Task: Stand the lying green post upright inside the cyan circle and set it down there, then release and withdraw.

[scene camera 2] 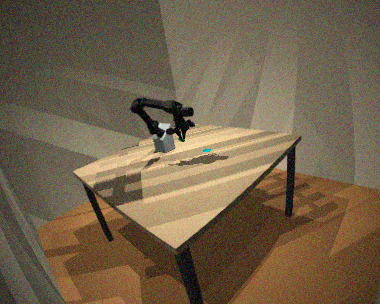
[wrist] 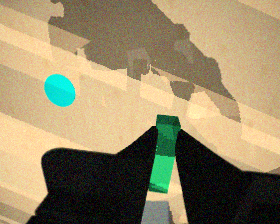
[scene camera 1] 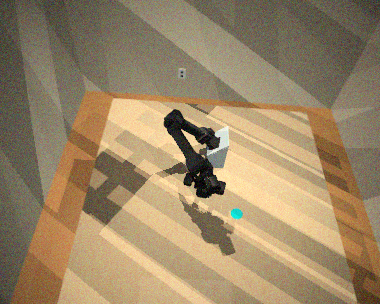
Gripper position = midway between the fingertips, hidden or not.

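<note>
My gripper (wrist: pixel 166 132) is holding a green post (wrist: pixel 168 126), though scene camera 1 doesn't show the post, since it's hidden by my gripper. There's a cyan circle (wrist: pixel 58 88) to be seen as well.
</note>
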